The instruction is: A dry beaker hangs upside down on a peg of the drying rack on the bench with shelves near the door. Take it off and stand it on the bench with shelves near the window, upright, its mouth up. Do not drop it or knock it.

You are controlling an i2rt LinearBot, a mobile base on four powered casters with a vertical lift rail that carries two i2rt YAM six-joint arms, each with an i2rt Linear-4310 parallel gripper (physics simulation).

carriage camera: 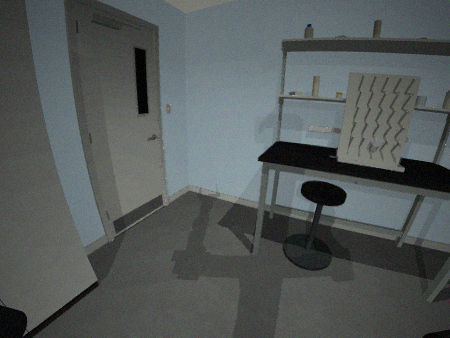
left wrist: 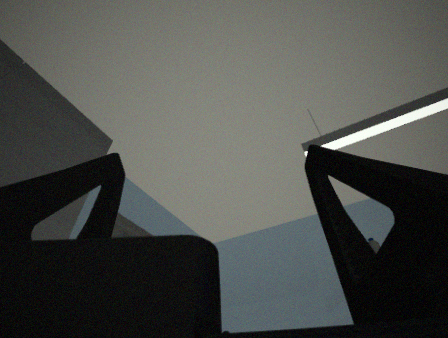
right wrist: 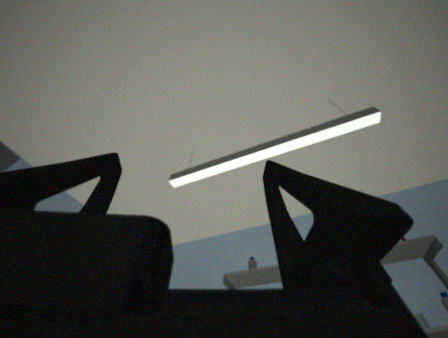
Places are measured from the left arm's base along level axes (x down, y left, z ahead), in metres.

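Pixels of known places: left gripper, fingertip midpoint: [left wrist: 214, 159]; right gripper, fingertip midpoint: [right wrist: 193, 165].
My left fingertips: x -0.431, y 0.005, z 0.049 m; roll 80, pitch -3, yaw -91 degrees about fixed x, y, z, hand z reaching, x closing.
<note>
Behind a point stands the place of what it marks.
The drying rack [carriage camera: 378, 120] @[x -0.387, y -1.406, z 1.144 m], a pale upright board with rows of pegs, stands on the black-topped bench with shelves [carriage camera: 305, 154] @[x -0.068, y -0.948, z 1.303 m] at the right of the carriage view, in the room with the door. A faint, clear shape that looks like the beaker [carriage camera: 373, 146] @[x -0.215, y -1.323, z 1.041 m] shows low on the rack's face; its details are too small to tell. My left gripper [left wrist: 214, 159] @[x -0.431, y 0.005, z 0.049 m] is open and empty, pointing up toward the ceiling. My right gripper [right wrist: 193, 165] @[x -0.437, y -0.684, z 0.026 m] is open and empty, also pointing up. Both are far from the rack. The bench near the window does not show.
A round black stool [carriage camera: 323, 193] @[x 0.186, y -1.073, z 1.130 m] stands in front of the bench. Shelves [carriage camera: 365, 46] @[x -0.964, y -1.421, z 1.440 m] with bottles and small items rise behind it. A closed door [carriage camera: 112, 125] @[x -0.256, y 0.708, z 1.438 m] is at the left. A large pale panel [carriage camera: 35, 200] @[x 0.013, y 0.632, z 0.559 m] stands close at the left edge. A ceiling lamp [right wrist: 280, 150] @[x -1.232, y -1.036, z 0.539 m] hangs overhead.
</note>
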